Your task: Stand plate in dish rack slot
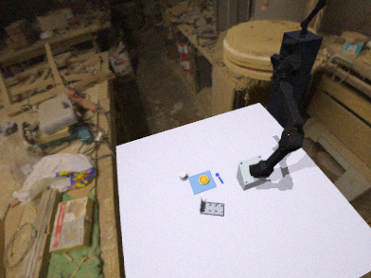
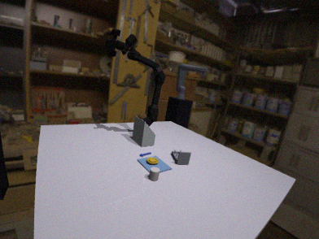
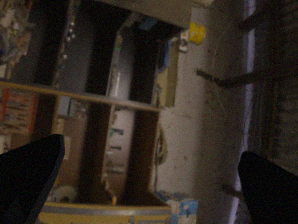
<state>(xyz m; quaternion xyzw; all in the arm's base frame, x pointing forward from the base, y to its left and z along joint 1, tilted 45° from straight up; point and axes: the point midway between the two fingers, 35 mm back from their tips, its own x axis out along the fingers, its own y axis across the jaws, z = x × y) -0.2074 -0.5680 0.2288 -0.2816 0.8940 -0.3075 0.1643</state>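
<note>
Now: gripper tip 57 cm short of the yellow plate, 19 cm to the right of it and 66 cm above it. From my gripper tip the other things lie so: blue spoon 47 cm ahead, 19 cm to the left, 68 cm below; then blue mat 59 cm ahead, 19 cm to the left, 68 cm below; then dish rack 57 cm ahead, 38 cm to the left, 66 cm below.
</note>
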